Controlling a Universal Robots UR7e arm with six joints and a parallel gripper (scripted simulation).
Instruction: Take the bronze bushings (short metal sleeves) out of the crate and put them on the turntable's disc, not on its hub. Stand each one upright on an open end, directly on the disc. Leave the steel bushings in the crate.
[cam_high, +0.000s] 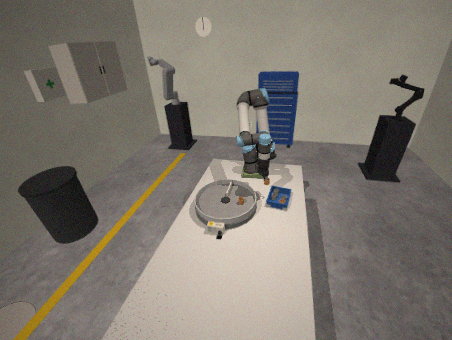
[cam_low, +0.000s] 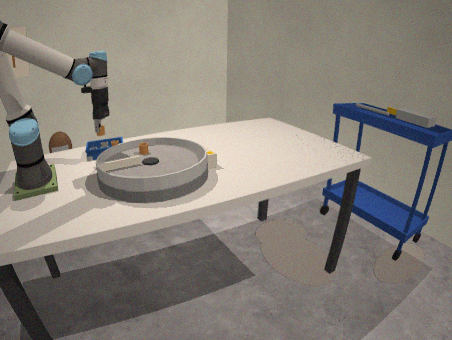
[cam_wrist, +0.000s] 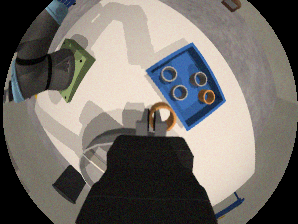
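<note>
Right now the grey turntable is 250 mm to the right of my hand, 170 mm ahead of it and 100 mm below it. From my hand the other things lie so: blue crate: 130 mm below, 110 mm to the left, 30 mm ahead.
</note>
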